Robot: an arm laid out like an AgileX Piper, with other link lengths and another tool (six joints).
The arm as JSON. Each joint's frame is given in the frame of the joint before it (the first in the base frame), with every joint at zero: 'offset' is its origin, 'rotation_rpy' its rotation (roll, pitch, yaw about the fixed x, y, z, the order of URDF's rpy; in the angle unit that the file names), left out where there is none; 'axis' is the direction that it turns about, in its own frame. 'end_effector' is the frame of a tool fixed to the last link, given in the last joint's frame.
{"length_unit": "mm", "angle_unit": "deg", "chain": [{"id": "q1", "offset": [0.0, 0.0, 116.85], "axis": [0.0, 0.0, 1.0]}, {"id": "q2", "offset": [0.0, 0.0, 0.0], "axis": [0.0, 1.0, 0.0]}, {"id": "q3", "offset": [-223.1, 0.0, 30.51], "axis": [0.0, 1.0, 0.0]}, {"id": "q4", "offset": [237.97, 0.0, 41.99], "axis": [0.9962, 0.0, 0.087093]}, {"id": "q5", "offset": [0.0, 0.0, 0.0], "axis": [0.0, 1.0, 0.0]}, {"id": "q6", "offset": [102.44, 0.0, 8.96], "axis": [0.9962, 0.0, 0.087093]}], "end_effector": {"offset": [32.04, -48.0, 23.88], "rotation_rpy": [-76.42, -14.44, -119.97]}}
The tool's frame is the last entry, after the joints.
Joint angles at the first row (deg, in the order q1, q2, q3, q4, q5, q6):
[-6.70, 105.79, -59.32, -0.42, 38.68, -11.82]
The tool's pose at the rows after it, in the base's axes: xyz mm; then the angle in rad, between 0 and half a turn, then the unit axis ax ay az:
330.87, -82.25, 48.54, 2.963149, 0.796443, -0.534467, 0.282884
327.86, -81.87, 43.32, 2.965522, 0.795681, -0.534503, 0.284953
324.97, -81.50, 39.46, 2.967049, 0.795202, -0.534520, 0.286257
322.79, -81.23, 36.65, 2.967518, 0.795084, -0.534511, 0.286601
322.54, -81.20, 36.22, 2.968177, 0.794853, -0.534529, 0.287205
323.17, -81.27, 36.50, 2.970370, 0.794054, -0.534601, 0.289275
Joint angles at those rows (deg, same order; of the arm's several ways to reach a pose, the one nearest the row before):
[-6.70, 105.79, -58.53, -0.42, 36.90, -11.82]
[-6.70, 105.91, -57.07, -0.42, 35.02, -11.82]
[-6.70, 105.91, -55.83, -0.42, 33.60, -11.82]
[-6.70, 105.94, -54.98, -0.42, 32.67, -11.82]
[-6.70, 105.94, -54.82, -0.42, 32.43, -11.82]
[-6.70, 105.94, -54.82, -0.42, 32.15, -11.82]

